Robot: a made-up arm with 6 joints.
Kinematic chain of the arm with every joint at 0, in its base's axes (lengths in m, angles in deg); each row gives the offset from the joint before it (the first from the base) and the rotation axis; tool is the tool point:
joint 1: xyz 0 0 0.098 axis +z
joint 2: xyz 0 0.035 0 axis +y
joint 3: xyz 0 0 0.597 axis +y
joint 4: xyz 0 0 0.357 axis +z
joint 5: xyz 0 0 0 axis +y
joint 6: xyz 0 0 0.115 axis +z
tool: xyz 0 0 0
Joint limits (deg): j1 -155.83..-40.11 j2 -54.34..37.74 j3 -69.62..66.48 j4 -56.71..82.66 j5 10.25..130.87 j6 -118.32..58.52
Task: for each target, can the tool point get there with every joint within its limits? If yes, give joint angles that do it. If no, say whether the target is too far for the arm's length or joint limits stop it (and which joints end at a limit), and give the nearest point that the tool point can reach.
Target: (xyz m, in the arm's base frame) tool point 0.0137 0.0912 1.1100
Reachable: yes | joints -61.09 6.25 -35.51 14.09 48.86 31.05
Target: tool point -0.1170 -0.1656 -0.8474
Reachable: no: joint limits stop it (at a limit: joint 2, joint 3) | nearest point -0.3873 -0.5482 0.3750 | short by 1.309 m
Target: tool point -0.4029 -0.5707 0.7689
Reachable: yes | joints -130.78 25.04 43.55 38.90 26.92 -35.81
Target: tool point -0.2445 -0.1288 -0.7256
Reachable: no: joint limits stop it (at a limit: joint 2, joint 3) | nearest point -0.5957 -0.3138 0.3742 | short by 1.169 m
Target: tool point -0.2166 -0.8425 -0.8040
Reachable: no: too far | nearest point -0.1808 -0.7034 0.3683 | short by 1.181 m
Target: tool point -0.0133 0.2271 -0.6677
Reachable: no: joint limits stop it (at a limit: joint 2, joint 3, joint 4, joint 5) | nearest point -0.0513 0.8767 0.1856 | short by 1.073 m
